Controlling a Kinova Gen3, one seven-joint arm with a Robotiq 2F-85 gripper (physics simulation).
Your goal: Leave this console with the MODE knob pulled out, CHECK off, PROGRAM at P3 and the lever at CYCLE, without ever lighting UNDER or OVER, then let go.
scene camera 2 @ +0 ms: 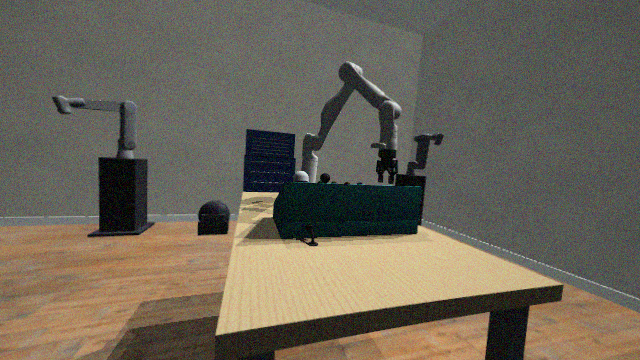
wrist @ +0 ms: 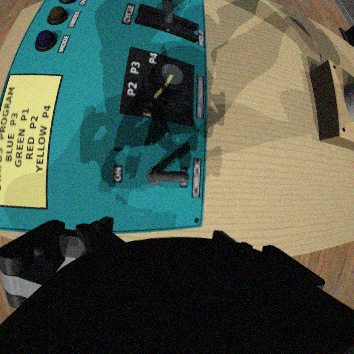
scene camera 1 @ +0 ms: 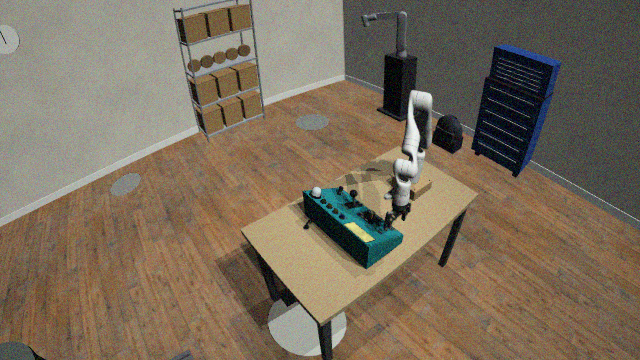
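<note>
The teal console (scene camera 1: 335, 227) (scene camera 2: 350, 207) (wrist: 75, 100) stands on the table. In the wrist view, the PROGRAM knob (wrist: 172, 74) has its yellow pointer towards P1. The lever (wrist: 168, 15) stands around mid-slot between CYCLE and HOLD; its top is out of that view. The toggle switch (wrist: 167, 176) lies towards the side opposite ON. A dark blue round part (wrist: 46, 41) is beside the MODE label; whether any knob is pulled out cannot be told. The lamp above it (wrist: 57, 15) looks dark. My gripper (scene camera 1: 396, 219) (scene camera 2: 386, 180) (wrist: 162, 235) is open and empty, low over the console's toggle end.
The table (scene camera 1: 300, 270) (scene camera 2: 400, 265) (wrist: 275, 200) carries the console and my arm's base block (scene camera 1: 421, 187) (wrist: 324, 107). The lever's black ball (scene camera 1: 354, 193) (scene camera 2: 325, 177) and a white dome (scene camera 1: 316, 191) (scene camera 2: 301, 176) rise from the console's other end. A small black stand (scene camera 1: 306, 226) (scene camera 2: 312, 242) is beside it.
</note>
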